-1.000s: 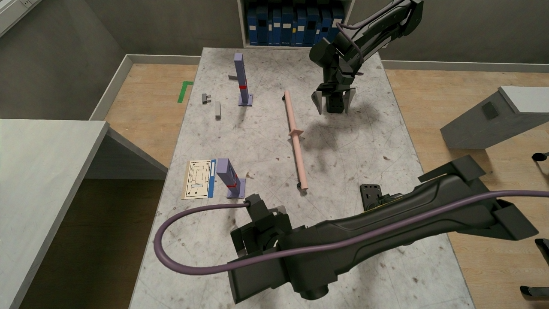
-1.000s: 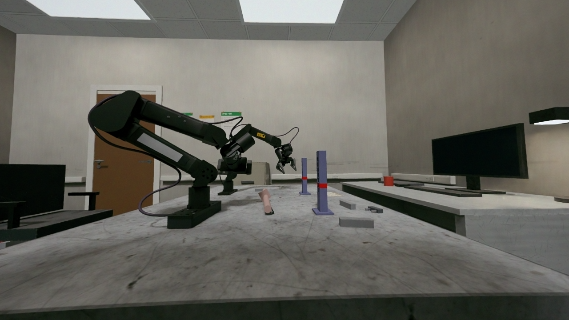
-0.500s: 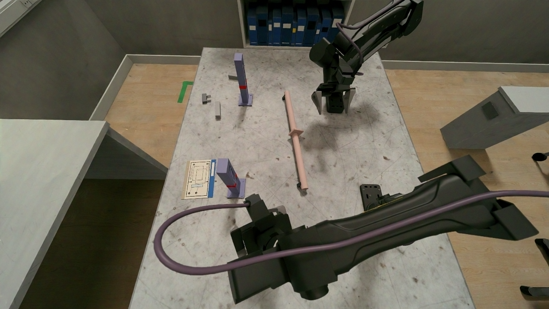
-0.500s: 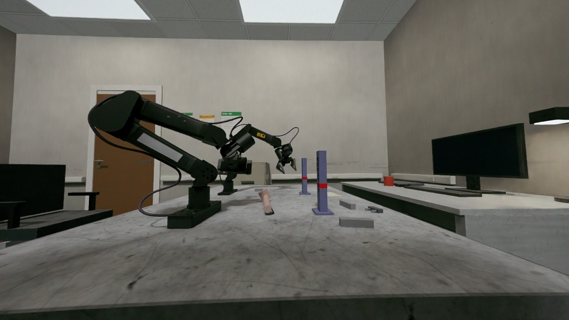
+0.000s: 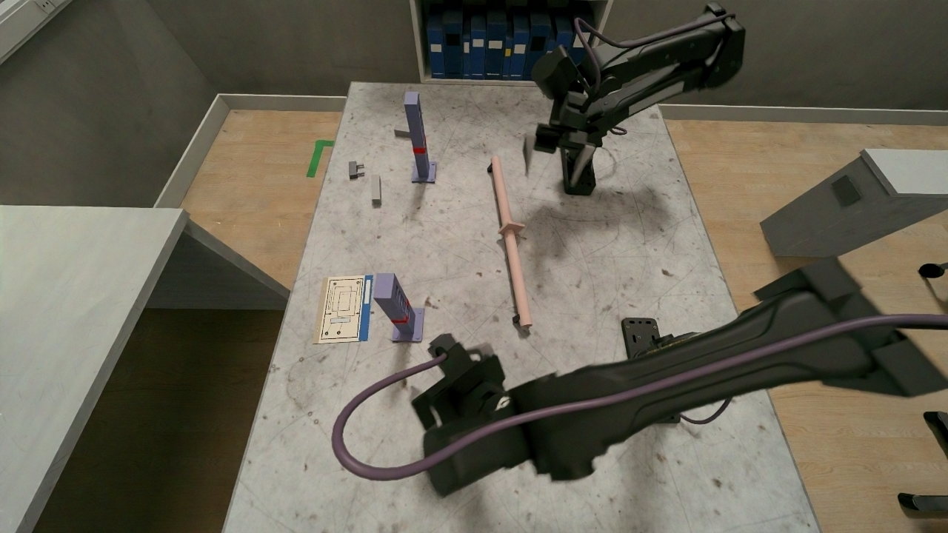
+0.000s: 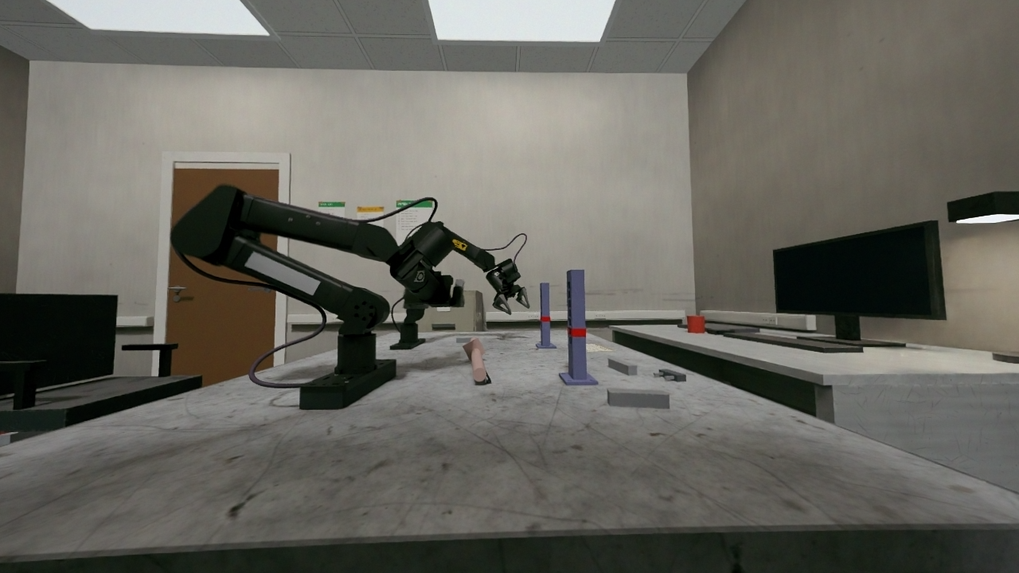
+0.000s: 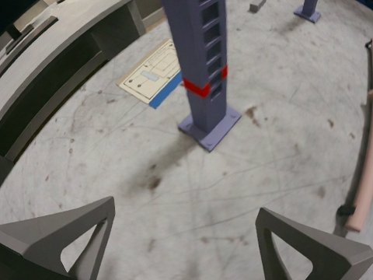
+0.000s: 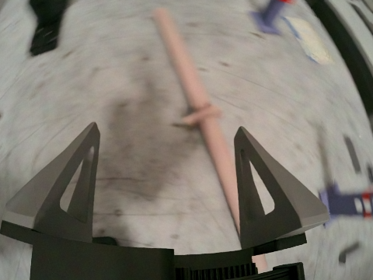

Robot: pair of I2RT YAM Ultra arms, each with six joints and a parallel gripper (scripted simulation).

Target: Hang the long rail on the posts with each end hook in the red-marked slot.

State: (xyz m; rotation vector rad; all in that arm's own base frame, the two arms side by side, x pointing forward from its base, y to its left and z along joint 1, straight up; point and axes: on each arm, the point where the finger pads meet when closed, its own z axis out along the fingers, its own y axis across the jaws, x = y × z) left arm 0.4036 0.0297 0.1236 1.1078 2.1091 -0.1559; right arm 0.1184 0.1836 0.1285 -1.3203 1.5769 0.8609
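The pink rail lies 80 mm ahead of my right hand, 40 mm to the left of it and 130 mm below it. Round my right hand: grey part: 450 mm ahead, 210 mm to the right, 150 mm below; paper card: 460 mm ahead, 180 mm to the left, 150 mm below.
Now: left hand 31 cm to the left of the pink rail, 17 cm past it and 11 cm above it. From my left hand the other things lie so: grey part: 56 cm to the right, 19 cm ahead, 12 cm below; paper card: 20 cm ahead, 17 cm to the right, 13 cm below.
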